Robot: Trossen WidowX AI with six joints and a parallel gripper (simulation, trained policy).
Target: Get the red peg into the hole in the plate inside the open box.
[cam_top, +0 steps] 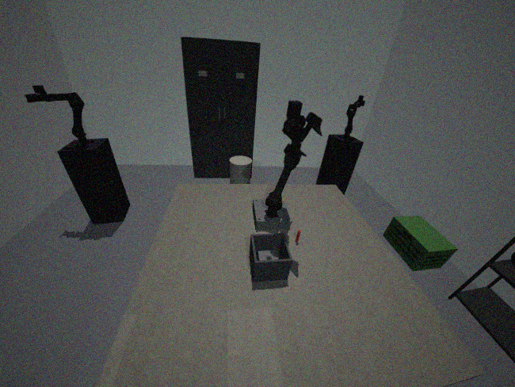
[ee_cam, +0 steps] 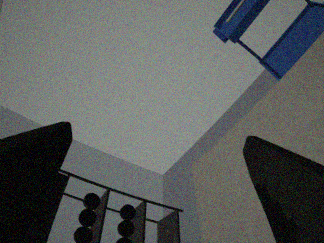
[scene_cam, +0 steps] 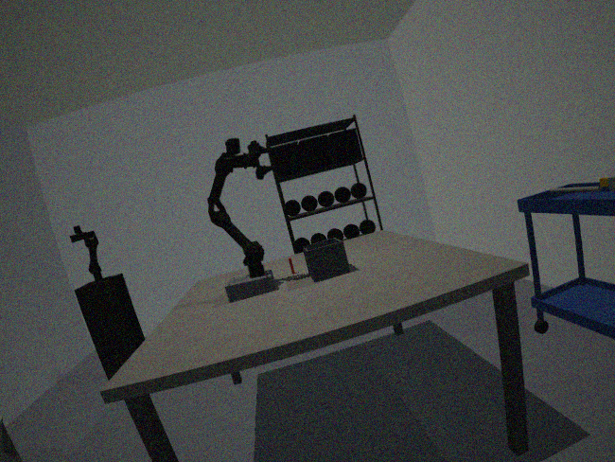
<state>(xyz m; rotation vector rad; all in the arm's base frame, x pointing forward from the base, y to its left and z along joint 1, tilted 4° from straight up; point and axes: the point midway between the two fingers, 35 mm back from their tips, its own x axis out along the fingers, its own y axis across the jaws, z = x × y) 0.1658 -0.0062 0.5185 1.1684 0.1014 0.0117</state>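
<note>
Now: the red peg 530 mm below my gripper tip, 70 mm to the left of it and 40 mm behind it. The rest, counted from my gripper tip: pale plate 520 mm below, 140 mm to the right, 70 mm ahead.
</note>
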